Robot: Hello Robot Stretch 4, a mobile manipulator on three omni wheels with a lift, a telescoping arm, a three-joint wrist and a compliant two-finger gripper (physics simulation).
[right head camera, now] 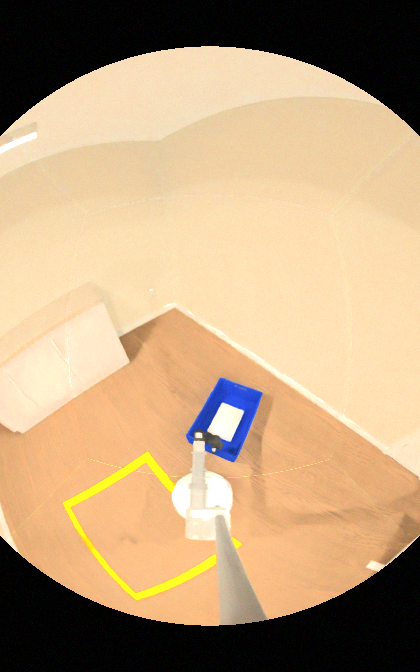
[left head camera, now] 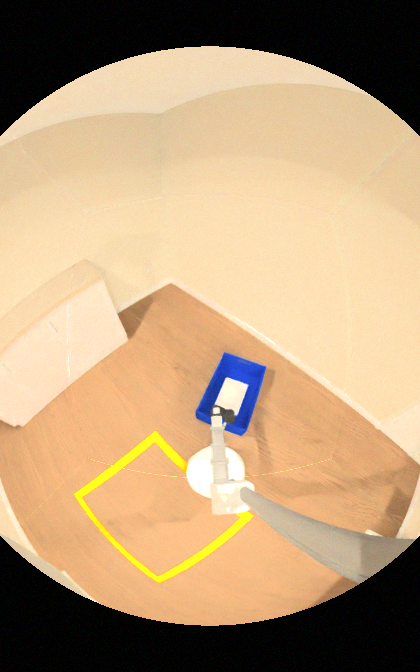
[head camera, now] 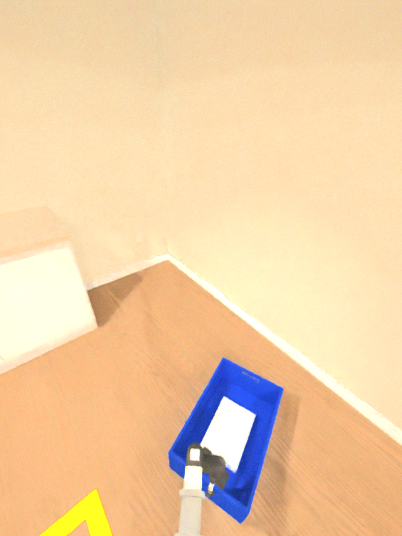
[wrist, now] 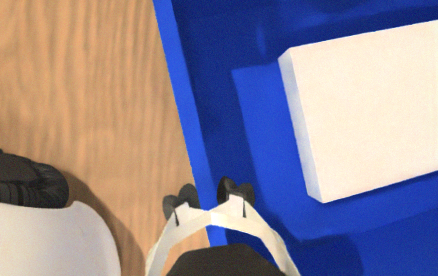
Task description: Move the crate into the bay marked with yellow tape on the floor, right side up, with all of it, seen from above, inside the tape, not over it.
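Places are measured from the robot's base along level axes (x ahead, y left, z up), in metres.
Pixels of known places: gripper, between the fingertips: (right head camera: pixel 214 449) (head camera: pixel 212 488) (wrist: pixel 207 196).
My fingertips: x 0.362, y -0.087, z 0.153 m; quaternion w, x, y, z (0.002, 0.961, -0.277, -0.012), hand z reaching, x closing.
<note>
Behind a point stands the place of what it marks.
The blue crate (head camera: pixel 250 382) @(z 0.102, x 0.891, y -0.324 m) (left head camera: pixel 255 380) (right head camera: pixel 250 400) @(z 0.011, x 0.837, y -0.425 m) (wrist: pixel 215 100) @(z 0.004, x 0.438, y -0.015 m) is right side up, outside the bay, beyond the robot's base. I cannot tell if it touches the floor. A white block (head camera: pixel 230 430) @(z 0.050, x 0.631, y -0.191 m) (left head camera: pixel 232 395) (right head camera: pixel 226 421) @(z 0.051, x 0.627, y -0.190 m) (wrist: pixel 370 115) @(z 0.052, x 0.585, y -0.165 m) lies inside it. My gripper (head camera: pixel 212 481) @(z 0.153, x 0.361, y -0.087 m) (wrist: pixel 207 196) @(z 0.153, x 0.361, y -0.087 m) is shut on the crate's near short wall, one fingertip outside and one inside. The bay's yellow tape (head camera: pixel 92 505) @(z -0.027, x 0.294, y 0.468 m) (left head camera: pixel 116 465) (right head camera: pixel 107 480) @(z -0.028, x 0.001, y 0.808 m) lies to the lower left of the crate; the base and arm hide part of its right side.
The round white base (left head camera: pixel 197 470) (right head camera: pixel 185 495) @(z 0.187, x 0.008, y 0.106 m) stands between the crate and the bay's right part. In the wrist view a black wheel (wrist: pixel 30 185) shows at the left. A pale cabinet (head camera: pixel 40 300) @(z 0.483, x 1.104, y 1.054 m) (left head camera: pixel 75 345) stands at the left. A wall with a white baseboard (head camera: pixel 260 330) @(z 0.004, x 1.407, y -0.483 m) runs along the right.
</note>
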